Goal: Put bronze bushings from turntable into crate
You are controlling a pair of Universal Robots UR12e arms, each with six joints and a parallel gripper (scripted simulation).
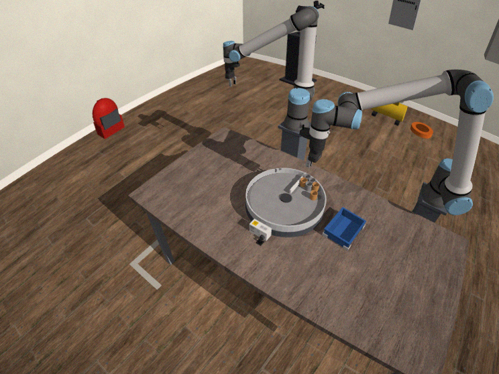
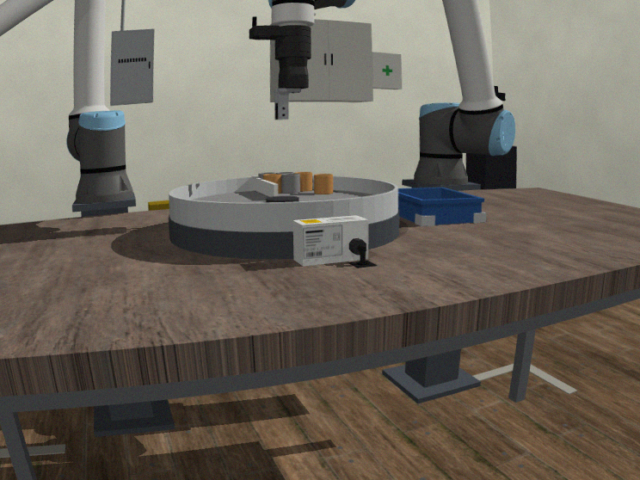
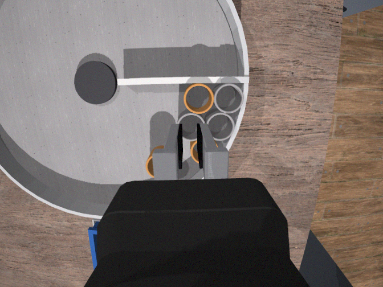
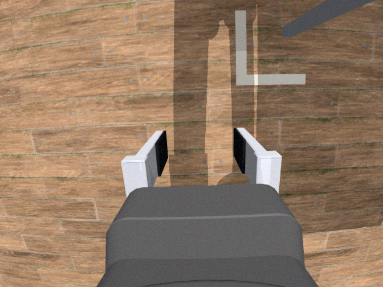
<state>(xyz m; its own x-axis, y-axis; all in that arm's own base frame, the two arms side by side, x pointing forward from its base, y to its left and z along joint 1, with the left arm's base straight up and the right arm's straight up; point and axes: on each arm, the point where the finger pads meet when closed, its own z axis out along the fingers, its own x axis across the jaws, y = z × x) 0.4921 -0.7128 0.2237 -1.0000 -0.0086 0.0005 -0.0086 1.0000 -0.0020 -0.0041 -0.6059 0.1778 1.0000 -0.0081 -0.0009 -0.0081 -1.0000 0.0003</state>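
Note:
Now: the turntable 130 mm ahead of my left hand, 30 mm to the right of it and 170 mm below it. Round my left hand: blue crate 70 mm ahead, 310 mm to the left, 200 mm below.

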